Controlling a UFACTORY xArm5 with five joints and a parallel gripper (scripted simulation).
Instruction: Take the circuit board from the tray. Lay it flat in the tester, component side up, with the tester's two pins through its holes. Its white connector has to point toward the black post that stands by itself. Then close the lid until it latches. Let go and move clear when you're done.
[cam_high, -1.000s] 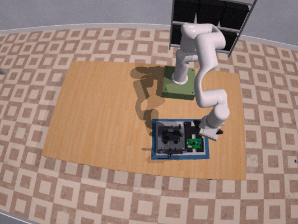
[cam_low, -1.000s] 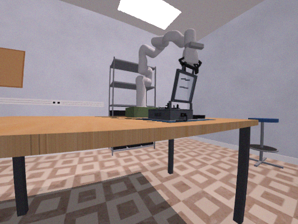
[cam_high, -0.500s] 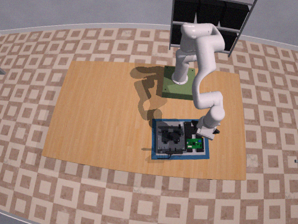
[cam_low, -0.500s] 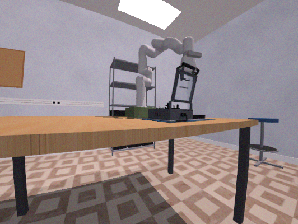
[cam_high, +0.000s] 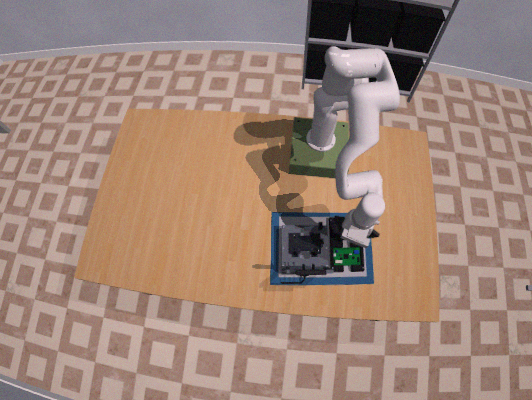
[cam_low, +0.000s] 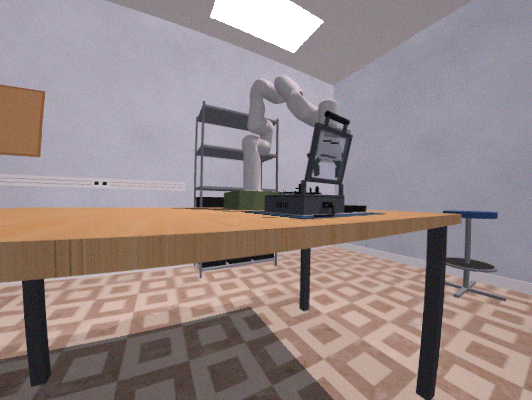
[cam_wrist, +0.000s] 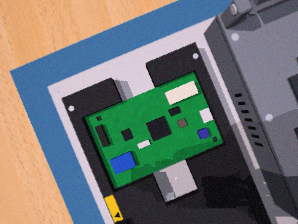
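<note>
The green circuit board is 130 mm below my hand, 60 mm ahead of it and 10 mm to the left of it. Round my hand: tester lid (160 mm ahead, 150 mm to the right, 40 mm above); then tester (120 mm to the right, 60 mm ahead, 30 mm below).
</note>
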